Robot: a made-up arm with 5 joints.
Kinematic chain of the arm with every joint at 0, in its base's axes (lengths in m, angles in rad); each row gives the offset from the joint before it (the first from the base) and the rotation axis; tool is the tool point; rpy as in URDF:
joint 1: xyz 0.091 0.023 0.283 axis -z
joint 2: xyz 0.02 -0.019 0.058 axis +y
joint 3: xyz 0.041 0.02 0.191 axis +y
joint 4: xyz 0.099 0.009 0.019 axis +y
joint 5: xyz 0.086 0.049 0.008 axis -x
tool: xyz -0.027 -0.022 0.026 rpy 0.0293 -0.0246 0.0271
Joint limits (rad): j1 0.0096..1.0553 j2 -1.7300..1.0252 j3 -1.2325..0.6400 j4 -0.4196..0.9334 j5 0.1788..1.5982
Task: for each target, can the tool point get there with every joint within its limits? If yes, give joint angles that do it. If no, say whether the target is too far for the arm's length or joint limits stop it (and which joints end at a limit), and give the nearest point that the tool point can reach.
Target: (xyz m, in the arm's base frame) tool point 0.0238 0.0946 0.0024
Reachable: no: joint limits stop it (at a limit: joint 1, joint 2, joint 3, joint 4) | nearest point 0.2768 0.0841 0.2384 | short by 0.346 m
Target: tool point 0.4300 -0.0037 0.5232
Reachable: yes | joints 0.3121 0.6852 -0.7962 0.2005 1.3185
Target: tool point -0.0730 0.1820 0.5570
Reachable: yes | joints 0.4565 -1.5051 -0.0352 0.0785 1.0429
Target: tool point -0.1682 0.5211 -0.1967
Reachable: no: too far | nearest point -0.0610 0.3150 0.2954 | short by 0.544 m
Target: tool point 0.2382 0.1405 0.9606
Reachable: no: too far | nearest point 0.1850 0.0918 0.7013 | short by 0.269 m
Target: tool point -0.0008 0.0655 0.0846
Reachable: no: joint limits stop it (at a limit: joint 2, joint 3, joint 4) | nearest point -0.2064 0.1607 0.2956 | short by 0.310 m
